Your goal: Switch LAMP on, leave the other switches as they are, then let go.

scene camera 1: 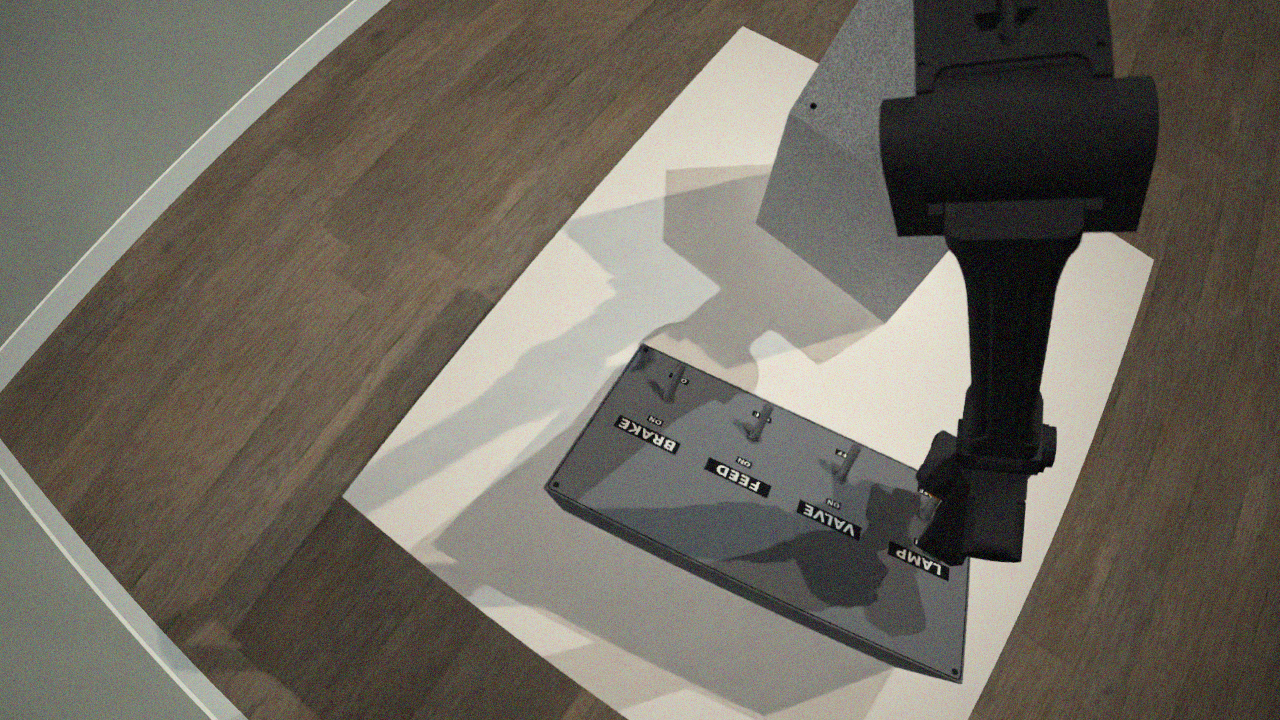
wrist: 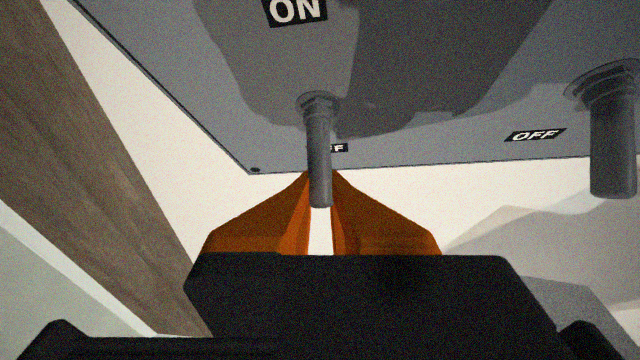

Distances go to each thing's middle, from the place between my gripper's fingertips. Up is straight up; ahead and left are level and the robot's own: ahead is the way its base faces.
Scene:
Right now my hand is 17 cm to the left of the grey switch panel [scene camera 1: 769,518], 12 cm short of it and 2 cm above it.

